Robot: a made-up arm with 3 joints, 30 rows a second.
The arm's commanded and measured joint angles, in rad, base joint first. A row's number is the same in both.
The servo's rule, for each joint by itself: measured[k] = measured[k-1] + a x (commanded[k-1-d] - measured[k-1]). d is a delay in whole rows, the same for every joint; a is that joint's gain. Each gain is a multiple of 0.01, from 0.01 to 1. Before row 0 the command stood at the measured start. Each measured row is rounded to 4 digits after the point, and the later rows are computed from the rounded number. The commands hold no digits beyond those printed.
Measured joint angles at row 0:
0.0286 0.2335 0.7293
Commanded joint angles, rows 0 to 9:
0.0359 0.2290 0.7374
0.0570 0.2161 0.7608
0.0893 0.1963 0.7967
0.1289 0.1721 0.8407
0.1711 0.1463 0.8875
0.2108 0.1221 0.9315
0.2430 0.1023 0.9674
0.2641 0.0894 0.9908
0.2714 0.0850 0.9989
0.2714 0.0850 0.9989
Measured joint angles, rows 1 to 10:
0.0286 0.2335 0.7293
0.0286 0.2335 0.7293
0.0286 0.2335 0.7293
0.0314 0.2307 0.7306
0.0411 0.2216 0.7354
0.0594 0.2059 0.7452
0.0858 0.1849 0.7605
0.1182 0.1610 0.7808
0.1534 0.1369 0.8049
0.1874 0.1154 0.8309
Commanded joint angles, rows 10 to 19:
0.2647 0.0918 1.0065
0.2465 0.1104 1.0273
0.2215 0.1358 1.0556
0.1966 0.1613 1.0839
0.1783 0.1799 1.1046
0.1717 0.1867 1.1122
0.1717 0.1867 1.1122
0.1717 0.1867 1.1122
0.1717 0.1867 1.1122
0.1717 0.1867 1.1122
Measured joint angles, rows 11 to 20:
0.2165 0.0993 0.8565
0.2374 0.0904 0.8793
0.2503 0.0871 0.8984
0.2558 0.0900 0.9157
0.2523 0.1026 0.9336
0.2406 0.1232 0.9531
0.2239 0.1468 0.9740
0.2066 0.1673 0.9949
0.1933 0.1793 1.0137
0.1851 0.1839 1.0295

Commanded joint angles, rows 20 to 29:
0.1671 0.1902 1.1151
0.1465 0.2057 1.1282
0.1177 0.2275 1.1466
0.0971 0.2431 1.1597
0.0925 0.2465 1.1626
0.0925 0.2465 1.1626
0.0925 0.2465 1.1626
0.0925 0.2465 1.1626
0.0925 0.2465 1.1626
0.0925 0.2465 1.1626
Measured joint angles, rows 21 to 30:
0.1800 0.1856 1.0427
0.1768 0.1863 1.0538
0.1749 0.1865 1.0631
0.1719 0.1888 1.0714
0.1622 0.1993 1.0805
0.1453 0.2168 1.0911
0.1270 0.2331 1.1021
0.1139 0.2414 1.1118
0.1058 0.2446 1.1199
0.1007 0.2458 1.1267

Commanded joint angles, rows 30 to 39:
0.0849 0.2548 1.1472
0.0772 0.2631 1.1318
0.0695 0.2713 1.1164
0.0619 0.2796 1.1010
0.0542 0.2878 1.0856
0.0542 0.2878 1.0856
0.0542 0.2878 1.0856
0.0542 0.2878 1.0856
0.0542 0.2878 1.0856
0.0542 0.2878 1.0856
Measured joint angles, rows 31 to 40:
0.0976 0.2462 1.1324
0.0957 0.2464 1.1372
0.0945 0.2465 1.1413
0.0909 0.2516 1.1422
0.0857 0.2587 1.1405
0.0795 0.2665 1.1366
0.0728 0.2746 1.1309
0.0657 0.2828 1.1237
0.0613 0.2859 1.1176
0.0586 0.2871 1.1125

